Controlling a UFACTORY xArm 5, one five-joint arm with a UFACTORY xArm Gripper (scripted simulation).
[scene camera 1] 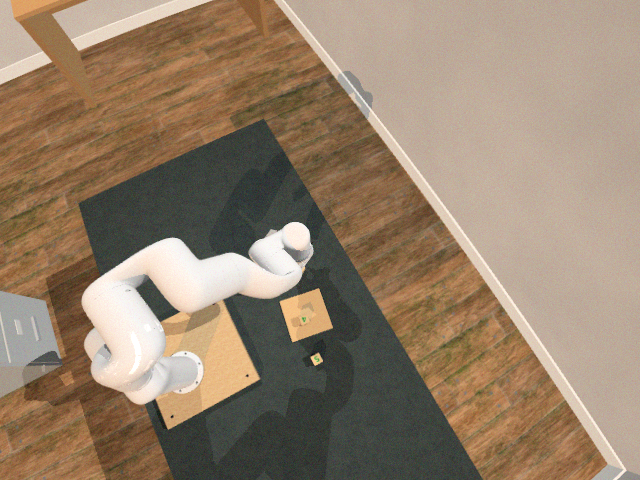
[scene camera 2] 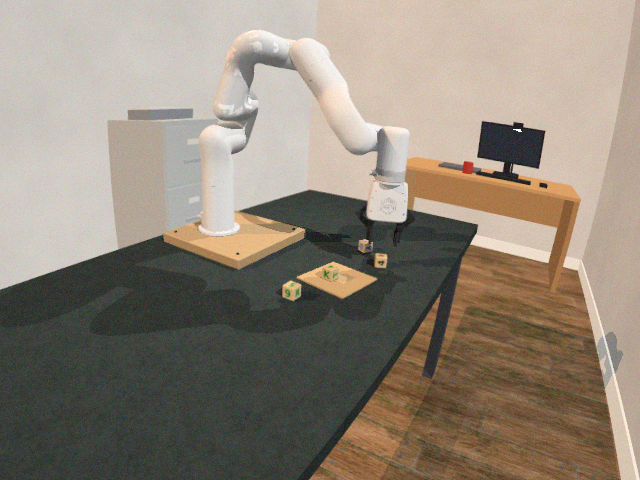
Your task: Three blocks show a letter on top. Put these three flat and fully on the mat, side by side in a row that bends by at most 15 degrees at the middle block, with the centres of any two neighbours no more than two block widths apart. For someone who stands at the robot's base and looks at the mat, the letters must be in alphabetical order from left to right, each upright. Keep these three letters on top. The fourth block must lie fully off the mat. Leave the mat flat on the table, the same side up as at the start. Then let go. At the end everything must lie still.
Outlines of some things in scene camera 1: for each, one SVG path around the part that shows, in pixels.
A tan mat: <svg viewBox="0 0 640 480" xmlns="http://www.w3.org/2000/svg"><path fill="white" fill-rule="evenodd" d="M319 288L280 301L292 342L333 328ZM307 313L310 323L301 326L298 317Z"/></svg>
